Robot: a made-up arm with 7 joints.
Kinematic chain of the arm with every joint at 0, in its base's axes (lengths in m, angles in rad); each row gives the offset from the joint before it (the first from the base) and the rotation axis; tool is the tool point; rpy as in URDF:
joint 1: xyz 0 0 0.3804 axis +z
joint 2: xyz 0 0 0 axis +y
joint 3: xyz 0 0 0.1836 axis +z
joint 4: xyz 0.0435 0 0 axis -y
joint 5: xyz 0.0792 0 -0.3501 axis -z
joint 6: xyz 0 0 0 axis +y
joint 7: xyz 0.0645 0 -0.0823 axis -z
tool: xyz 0 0 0 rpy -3.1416 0 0
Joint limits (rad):
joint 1: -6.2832..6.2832
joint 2: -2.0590..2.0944
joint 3: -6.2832..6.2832
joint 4: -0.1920..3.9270
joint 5: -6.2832..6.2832
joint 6: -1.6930..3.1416
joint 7: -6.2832..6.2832
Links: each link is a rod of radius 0.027 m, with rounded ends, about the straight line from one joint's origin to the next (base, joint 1, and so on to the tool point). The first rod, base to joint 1, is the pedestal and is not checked.
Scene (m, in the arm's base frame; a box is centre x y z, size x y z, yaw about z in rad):
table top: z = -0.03
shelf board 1: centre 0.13 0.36 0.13 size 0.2 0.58 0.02 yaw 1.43
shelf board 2: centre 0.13 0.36 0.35 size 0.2 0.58 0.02 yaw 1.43
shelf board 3: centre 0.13 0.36 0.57 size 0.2 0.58 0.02 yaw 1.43
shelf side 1: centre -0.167 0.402 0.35 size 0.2 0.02 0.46 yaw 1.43
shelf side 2: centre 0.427 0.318 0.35 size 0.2 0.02 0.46 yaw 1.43
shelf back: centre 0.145 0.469 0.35 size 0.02 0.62 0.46 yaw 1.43
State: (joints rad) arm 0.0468 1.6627 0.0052 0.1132 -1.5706 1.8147 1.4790
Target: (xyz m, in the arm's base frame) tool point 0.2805 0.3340 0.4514
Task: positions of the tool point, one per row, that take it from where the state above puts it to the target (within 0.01 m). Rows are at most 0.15 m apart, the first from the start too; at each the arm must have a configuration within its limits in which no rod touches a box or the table.
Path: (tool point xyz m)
1: -0.1403 -0.1144 0.1627
2: -0.0527 -0.1286 0.1244
3: 0.0417 -0.1473 0.1225
4: 0.1281 -0.1701 0.1567
5: 0.1933 -0.1958 0.2212
6: 0.2758 -0.0985 0.2872
7: 0.2958 0.0151 0.3700
8: 0.2499 0.1184 0.4514
9: 0.2801 0.2225 0.4543
10: 0.2805 0.3340 0.4514

